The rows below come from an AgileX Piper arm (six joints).
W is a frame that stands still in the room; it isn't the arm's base.
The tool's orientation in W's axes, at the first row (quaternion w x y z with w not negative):
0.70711 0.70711 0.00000 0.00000
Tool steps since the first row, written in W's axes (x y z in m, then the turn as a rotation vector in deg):
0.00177 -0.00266 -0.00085 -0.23 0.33 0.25
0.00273 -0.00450 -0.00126 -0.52 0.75 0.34
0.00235 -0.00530 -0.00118 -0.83 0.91 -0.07
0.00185 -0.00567 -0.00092 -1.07 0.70 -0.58
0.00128 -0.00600 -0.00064 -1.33 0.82 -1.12
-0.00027 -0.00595 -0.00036 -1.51 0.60 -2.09
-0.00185 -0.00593 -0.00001 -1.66 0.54 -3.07
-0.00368 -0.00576 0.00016 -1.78 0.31 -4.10
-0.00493 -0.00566 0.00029 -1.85 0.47 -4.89
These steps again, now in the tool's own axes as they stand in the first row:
0.00177 -0.00085 0.00266 -0.23 0.25 -0.33
0.00273 -0.00126 0.00450 -0.52 0.34 -0.75
0.00235 -0.00118 0.00530 -0.83 -0.07 -0.91
0.00185 -0.00092 0.00567 -1.07 -0.58 -0.70
0.00128 -0.00064 0.00600 -1.33 -1.12 -0.82
-0.00027 -0.00036 0.00595 -1.51 -2.09 -0.60
-0.00185 -0.00001 0.00593 -1.66 -3.07 -0.54
-0.00368 0.00016 0.00576 -1.78 -4.10 -0.31
-0.00493 0.00029 0.00566 -1.85 -4.89 -0.47

